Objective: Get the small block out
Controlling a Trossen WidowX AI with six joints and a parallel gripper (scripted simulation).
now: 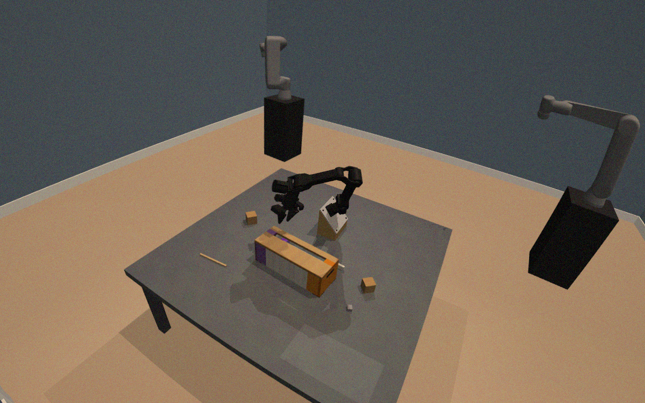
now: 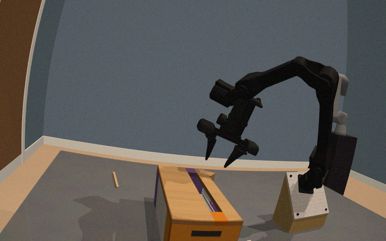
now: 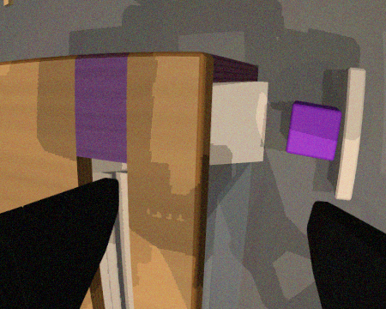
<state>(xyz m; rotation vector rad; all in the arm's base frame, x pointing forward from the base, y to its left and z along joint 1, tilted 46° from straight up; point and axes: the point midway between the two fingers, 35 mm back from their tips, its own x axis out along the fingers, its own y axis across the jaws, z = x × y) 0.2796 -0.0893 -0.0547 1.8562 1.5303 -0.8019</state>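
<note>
Right now the purple block is 150 mm below my gripper tip and 30 mm behind it. From my gripper tip the other things lie so: wooden box 150 mm to the left, 100 mm below, 50 mm ahead; grey piece 480 mm to the left, 160 mm below, 130 mm ahead; thin wooden stick 300 mm ahead, 200 mm to the right, 160 mm below.
</note>
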